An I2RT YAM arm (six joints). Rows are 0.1 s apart.
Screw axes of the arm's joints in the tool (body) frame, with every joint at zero. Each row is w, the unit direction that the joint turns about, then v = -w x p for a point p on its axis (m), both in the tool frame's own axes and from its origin. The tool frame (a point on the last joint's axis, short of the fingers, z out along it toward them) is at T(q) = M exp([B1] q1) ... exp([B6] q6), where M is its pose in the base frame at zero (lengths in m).
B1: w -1 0 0 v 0 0.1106 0
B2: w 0 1 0 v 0.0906 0 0.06
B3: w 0 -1 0 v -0.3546 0 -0.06
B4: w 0 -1 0 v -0.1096 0 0
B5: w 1 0 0 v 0 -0.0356 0
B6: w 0 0 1 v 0 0 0
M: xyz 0.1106 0 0.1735 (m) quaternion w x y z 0.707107 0 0.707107 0
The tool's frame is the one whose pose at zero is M.
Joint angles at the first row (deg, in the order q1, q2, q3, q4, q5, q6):
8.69 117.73 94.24 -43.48 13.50 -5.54
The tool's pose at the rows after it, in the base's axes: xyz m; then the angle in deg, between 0 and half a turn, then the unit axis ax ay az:
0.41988 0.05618 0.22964 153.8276 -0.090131 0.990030 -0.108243
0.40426 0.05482 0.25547 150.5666 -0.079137 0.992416 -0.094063
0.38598 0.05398 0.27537 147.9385 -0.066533 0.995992 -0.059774
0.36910 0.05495 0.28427 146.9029 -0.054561 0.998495 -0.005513
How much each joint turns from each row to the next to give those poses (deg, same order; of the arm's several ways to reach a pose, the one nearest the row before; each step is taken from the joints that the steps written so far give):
0.04 -4.19 -0.88 -0.44 -0.16 0.79
0.05 -5.18 -1.83 -0.18 -1.18 1.24
0.00 -5.18 -2.63 0.03 -3.21 2.10
0.04 -4.16 -3.19 0.30 -5.27 2.88

